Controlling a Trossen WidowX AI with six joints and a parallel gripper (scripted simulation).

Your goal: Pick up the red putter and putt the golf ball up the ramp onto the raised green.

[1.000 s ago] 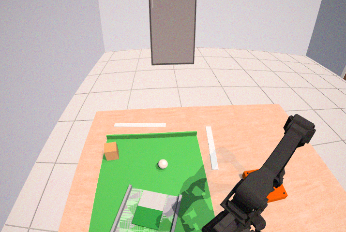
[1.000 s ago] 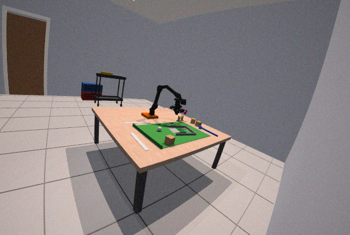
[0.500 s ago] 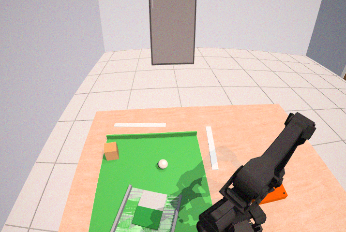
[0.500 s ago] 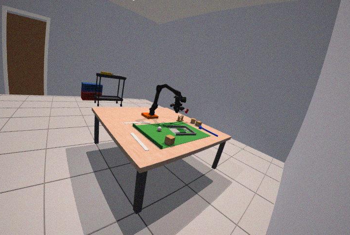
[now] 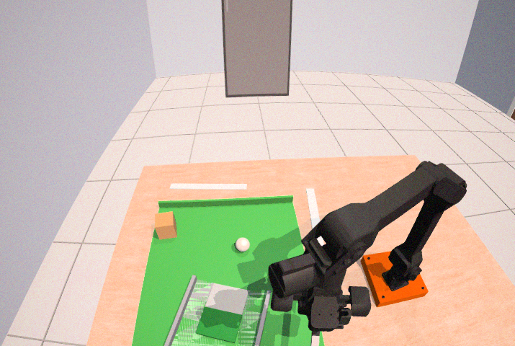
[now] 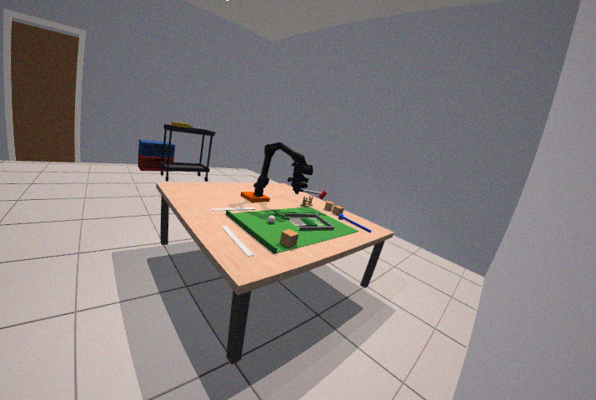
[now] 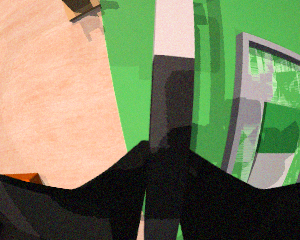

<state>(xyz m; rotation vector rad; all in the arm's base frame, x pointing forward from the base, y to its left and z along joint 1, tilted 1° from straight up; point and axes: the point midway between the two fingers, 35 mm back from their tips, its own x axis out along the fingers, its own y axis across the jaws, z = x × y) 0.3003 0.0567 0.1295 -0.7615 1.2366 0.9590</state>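
Right now the red putter is 50 mm ahead of my gripper tip, 110 mm to the left of it and 20 mm above it. From my gripper tip the other things lie so: white golf ball: 80 mm ahead, 330 mm to the right, 100 mm below; green mat: 160 mm ahead, 180 mm to the right, 130 mm below; tan stand: 40 mm behind, 230 mm to the left, 90 mm below.
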